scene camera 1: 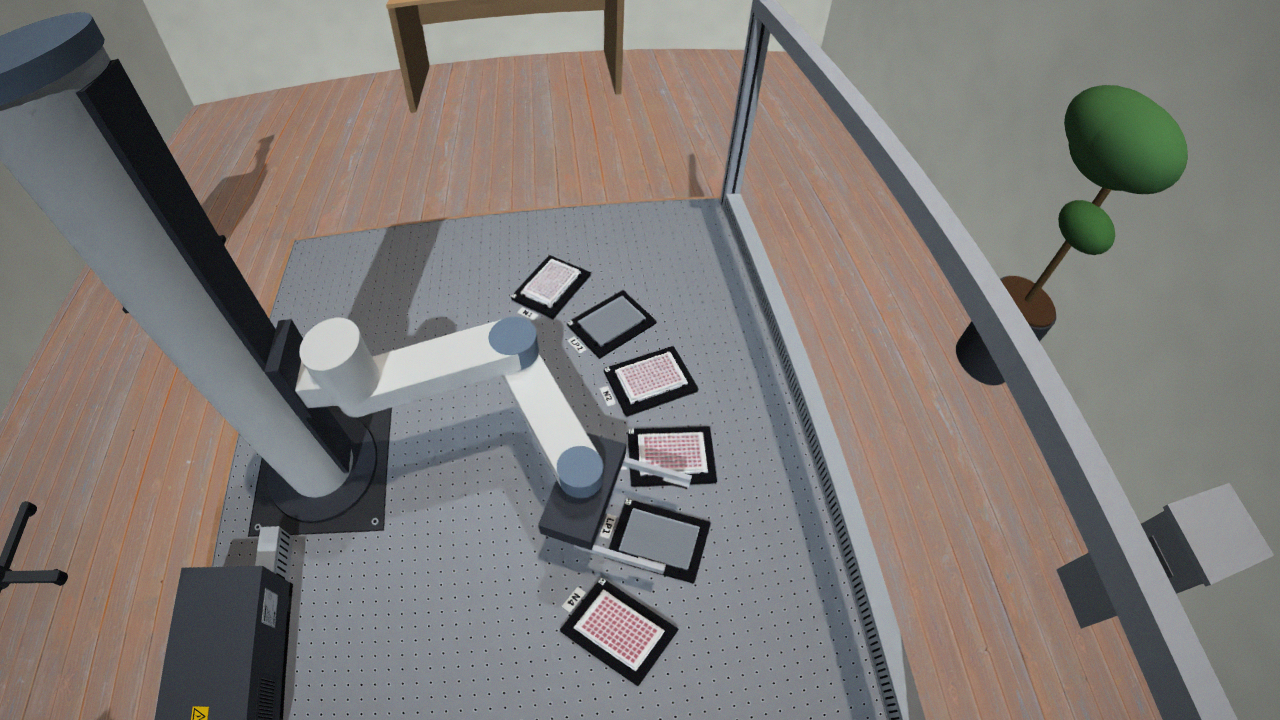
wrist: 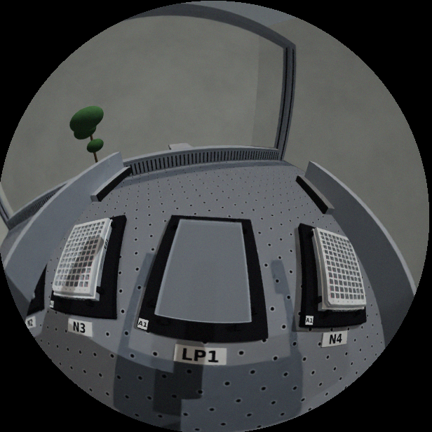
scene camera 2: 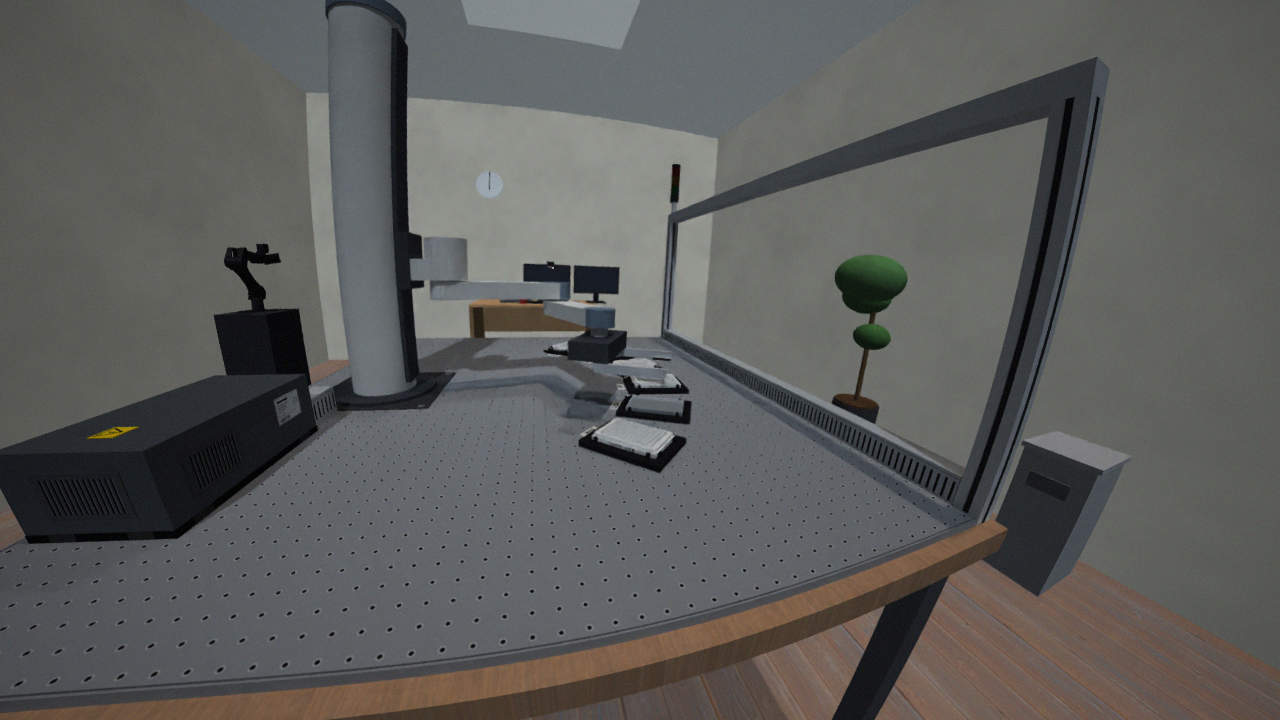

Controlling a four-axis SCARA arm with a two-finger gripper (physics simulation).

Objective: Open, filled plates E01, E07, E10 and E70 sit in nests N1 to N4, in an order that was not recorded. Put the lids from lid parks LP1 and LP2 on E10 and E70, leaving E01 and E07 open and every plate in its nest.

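Frame: origin at the arm's base, x back, y down, z right, level; metres.
Where they show: gripper, fingertip midpoint: (scene camera 1: 678, 524) (scene camera 2: 669, 364); arm's base, origin of the base link: (scene camera 1: 323, 468) (scene camera 2: 387, 393).
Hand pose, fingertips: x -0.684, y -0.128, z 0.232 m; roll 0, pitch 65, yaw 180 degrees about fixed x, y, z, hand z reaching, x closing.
Observation:
Things, the pixels of their top centre, and the offset from my fingertips. Level surfaces: height alone.
- clear grey lid, middle of its top: (scene camera 1: 659, 538) (scene camera 2: 656, 403) dx +0.021, dy +0.097, dz -0.012 m
- N1, middle of its top: (scene camera 1: 550, 279) (scene camera 2: 568, 344) dx +0.170, dy +0.089, dz -0.657 m
- N2, middle of its top: (scene camera 1: 651, 374) (scene camera 2: 634, 362) dx -0.020, dy +0.089, dz -0.361 m
- N3, middle of its top: (scene camera 1: 672, 451) (scene camera 2: 655, 378) dx -0.032, dy +0.089, dz -0.180 m
- N4, middle of its top: (scene camera 1: 619, 628) (scene camera 2: 633, 432) dx +0.116, dy +0.089, dz +0.145 m
- perforated table, its level: dy +0.115 m
My gripper (scene camera 1: 675, 524) (scene camera 2: 666, 364) (wrist: 213, 157) is open and empty, with its fingers above and on either side of lid park LP1 (wrist: 259, 305). A clear grey lid (scene camera 1: 660, 537) (wrist: 205, 270) lies flat in LP1. Another lid (scene camera 1: 612, 319) lies in LP2. Open white plates with reddish wells sit in N1 (scene camera 1: 550, 281), N2 (scene camera 1: 650, 376), N3 (scene camera 1: 671, 452) (wrist: 82, 257) and N4 (scene camera 1: 619, 629) (scene camera 2: 633, 436) (wrist: 342, 270). One finger passes over the N3 nest's edge. The plates' numbers are not readable in these views.
The nests and parks form an arc on the perforated table (scene camera 1: 429, 626) (scene camera 2: 447, 537). The arm's column (scene camera 1: 205, 295) (scene camera 2: 366, 205) stands left of them, near a dark control box (scene camera 1: 223, 635) (scene camera 2: 161, 447). A grey frame (scene camera 1: 895, 179) (scene camera 2: 859, 152) runs along the right side.

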